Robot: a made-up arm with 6 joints. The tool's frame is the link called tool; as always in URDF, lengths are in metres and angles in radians.
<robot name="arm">
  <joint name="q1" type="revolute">
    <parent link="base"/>
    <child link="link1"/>
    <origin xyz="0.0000 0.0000 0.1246"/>
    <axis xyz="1 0 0"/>
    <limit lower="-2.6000" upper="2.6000"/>
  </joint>
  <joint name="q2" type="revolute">
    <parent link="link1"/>
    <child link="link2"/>
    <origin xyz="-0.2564 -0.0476 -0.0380"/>
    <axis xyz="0 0 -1"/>
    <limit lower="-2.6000" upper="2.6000"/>
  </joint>
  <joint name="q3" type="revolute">
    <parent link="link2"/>
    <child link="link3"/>
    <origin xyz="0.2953 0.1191 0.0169"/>
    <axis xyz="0 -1 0"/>
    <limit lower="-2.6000" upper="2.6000"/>
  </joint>
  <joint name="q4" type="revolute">
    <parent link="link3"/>
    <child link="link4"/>
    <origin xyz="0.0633 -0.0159 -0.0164"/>
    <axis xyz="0 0 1"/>
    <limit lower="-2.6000" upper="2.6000"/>
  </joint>
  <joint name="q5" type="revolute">
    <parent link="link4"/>
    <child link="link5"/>
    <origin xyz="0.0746 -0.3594 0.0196"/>
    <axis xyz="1 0 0"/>
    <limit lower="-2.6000" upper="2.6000"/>
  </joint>
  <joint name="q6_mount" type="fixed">
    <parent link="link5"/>
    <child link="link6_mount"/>
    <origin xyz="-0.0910 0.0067 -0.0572"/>
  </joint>
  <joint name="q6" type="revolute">
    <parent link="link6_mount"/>
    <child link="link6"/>
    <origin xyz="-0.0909 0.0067 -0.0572"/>
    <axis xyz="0 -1 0"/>
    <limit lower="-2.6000" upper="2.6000"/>
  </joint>
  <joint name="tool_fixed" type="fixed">
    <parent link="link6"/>
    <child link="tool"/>
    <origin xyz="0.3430 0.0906 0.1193"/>
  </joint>
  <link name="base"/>
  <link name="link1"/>
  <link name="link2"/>
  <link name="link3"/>
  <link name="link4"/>
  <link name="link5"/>
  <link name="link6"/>
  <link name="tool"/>
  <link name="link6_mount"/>
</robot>
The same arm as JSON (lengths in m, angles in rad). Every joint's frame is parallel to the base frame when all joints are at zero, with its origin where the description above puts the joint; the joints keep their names.
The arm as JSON. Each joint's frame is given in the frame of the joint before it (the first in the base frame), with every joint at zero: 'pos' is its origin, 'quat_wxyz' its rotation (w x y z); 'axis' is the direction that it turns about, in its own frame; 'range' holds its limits. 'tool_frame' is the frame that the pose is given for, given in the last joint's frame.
{
  "length_unit": "m",
  "angle_unit": "rad",
  "joints": [
    {
      "joint": "q1",
      "pos": [
        0.0,
        0.0,
        0.1246
      ],
      "quat_wxyz": [
        1.0,
        0.0,
        0.0,
        0.0
      ],
      "axis": "+x",
      "range": [
        -2.6,
        2.6
      ]
    },
    {
      "joint": "q2",
      "pos": [
        -0.2564,
        -0.0476,
        -0.038
      ],
      "quat_wxyz": [
        1.0,
        0.0,
        0.0,
        0.0
      ],
      "axis": "-z",
      "range": [
        -2.6,
        2.6
      ]
    },
    {
      "joint": "q3",
      "pos": [
        0.2953,
        0.1191,
        0.0169
      ],
      "quat_wxyz": [
        1.0,
        0.0,
        0.0,
        0.0
      ],
      "axis": "-y",
      "range": [
        -2.6,
        2.6
      ]
    },
    {
      "joint": "q4",
      "pos": [
        0.0633,
        -0.0159,
        -0.0164
      ],
      "quat_wxyz": [
        1.0,
        0.0,
        0.0,
        0.0
      ],
      "axis": "+z",
      "range": [
        -2.6,
        2.6
      ]
    },
    {
      "joint": "q5",
      "pos": [
        0.0746,
        -0.3594,
        0.0196
      ],
      "quat_wxyz": [
        1.0,
        0.0,
        0.0,
        0.0
      ],
      "axis": "+x",
      "range": [
        -2.6,
        2.6
      ]
    },
    {
      "joint": "q6",
      "pos": [
        -0.1819,
        0.0134,
        -0.1144
      ],
      "quat_wxyz": [
        1.0,
        0.0,
        0.0,
        0.0
      ],
      "axis": "-y",
      "range": [
        -2.6,
        2.6
      ]
    }
  ],
  "tool_frame": {
    "pos": [
      0.343,
      0.0906,
      0.1193
    ],
    "quat_wxyz": [
      1.0,
      0.0,
      0.0,
      0.0
    ]
  }
}

